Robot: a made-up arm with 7 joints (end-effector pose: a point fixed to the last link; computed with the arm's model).
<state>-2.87 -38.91 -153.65 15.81 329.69 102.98 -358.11</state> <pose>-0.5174 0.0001 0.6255 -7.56 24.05 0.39</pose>
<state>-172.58 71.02 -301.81 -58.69 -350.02 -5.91 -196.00</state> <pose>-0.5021 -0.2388 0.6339 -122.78 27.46 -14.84</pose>
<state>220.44 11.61 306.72 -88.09 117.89 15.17 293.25</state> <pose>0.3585 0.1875 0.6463 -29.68 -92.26 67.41</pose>
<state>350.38 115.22 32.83 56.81 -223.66 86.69 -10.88</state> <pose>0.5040 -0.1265 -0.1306 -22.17 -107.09 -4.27</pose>
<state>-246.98 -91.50 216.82 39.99 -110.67 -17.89 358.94</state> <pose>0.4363 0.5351 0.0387 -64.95 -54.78 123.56</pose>
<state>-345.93 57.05 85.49 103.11 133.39 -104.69 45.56</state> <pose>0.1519 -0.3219 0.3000 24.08 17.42 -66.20</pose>
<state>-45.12 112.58 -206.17 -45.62 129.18 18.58 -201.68</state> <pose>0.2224 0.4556 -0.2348 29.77 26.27 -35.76</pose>
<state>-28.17 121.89 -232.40 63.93 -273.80 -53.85 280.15</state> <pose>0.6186 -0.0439 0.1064 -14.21 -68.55 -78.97</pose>
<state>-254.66 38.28 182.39 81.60 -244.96 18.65 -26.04</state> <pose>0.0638 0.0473 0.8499 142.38 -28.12 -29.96</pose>
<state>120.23 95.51 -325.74 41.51 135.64 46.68 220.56</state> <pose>-0.5003 -0.4812 0.0471 8.30 103.69 53.65</pose>
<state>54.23 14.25 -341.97 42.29 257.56 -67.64 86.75</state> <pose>0.0494 -0.4034 0.7900 -62.88 73.56 4.77</pose>
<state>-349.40 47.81 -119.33 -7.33 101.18 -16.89 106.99</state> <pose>0.5559 -0.1681 0.7720 96.23 -126.29 -48.48</pose>
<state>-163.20 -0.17 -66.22 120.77 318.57 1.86 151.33</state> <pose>-0.2430 -0.2641 0.3847 38.94 69.46 141.77</pose>
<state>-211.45 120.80 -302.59 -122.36 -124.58 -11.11 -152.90</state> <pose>-0.0444 -0.3605 0.3813 -28.52 -141.93 -36.96</pose>
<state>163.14 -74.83 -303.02 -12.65 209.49 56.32 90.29</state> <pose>0.7081 0.0661 0.3844 -31.98 -87.47 -46.25</pose>
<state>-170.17 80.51 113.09 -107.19 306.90 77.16 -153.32</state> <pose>-0.3813 -0.2197 0.1055 -11.87 38.39 -43.38</pose>
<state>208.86 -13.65 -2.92 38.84 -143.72 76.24 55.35</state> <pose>-0.0106 -0.0493 0.9476 -86.75 117.20 76.31</pose>
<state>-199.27 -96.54 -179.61 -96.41 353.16 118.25 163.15</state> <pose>0.4144 0.1590 0.4873 22.28 -57.47 8.59</pose>
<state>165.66 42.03 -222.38 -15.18 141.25 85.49 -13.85</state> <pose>-0.4309 -0.2762 0.6899 -79.59 7.89 30.96</pose>
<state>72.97 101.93 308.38 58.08 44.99 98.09 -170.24</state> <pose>0.2757 -0.3182 -0.0851 42.78 37.24 -13.64</pose>
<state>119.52 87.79 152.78 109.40 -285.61 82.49 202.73</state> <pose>-0.1405 -0.1481 0.5910 -60.83 -102.32 27.02</pose>
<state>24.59 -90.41 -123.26 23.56 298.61 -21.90 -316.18</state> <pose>-0.6190 0.4385 0.2077 68.11 71.64 -2.89</pose>
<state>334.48 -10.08 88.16 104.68 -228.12 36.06 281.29</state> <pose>0.0951 -0.4203 0.5321 -43.72 106.64 96.14</pose>
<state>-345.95 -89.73 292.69 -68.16 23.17 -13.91 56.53</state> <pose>-0.5666 -0.2560 0.1033 -59.88 -43.78 -106.96</pose>
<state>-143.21 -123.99 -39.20 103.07 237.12 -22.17 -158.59</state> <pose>0.1822 -0.3996 0.4123 -148.97 -67.63 -15.95</pose>
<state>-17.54 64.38 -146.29 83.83 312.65 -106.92 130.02</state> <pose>0.2462 0.3063 0.6191 80.52 39.53 -125.29</pose>
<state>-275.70 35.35 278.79 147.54 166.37 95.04 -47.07</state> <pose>0.2503 -0.1200 0.3300 55.62 -109.69 -81.36</pose>
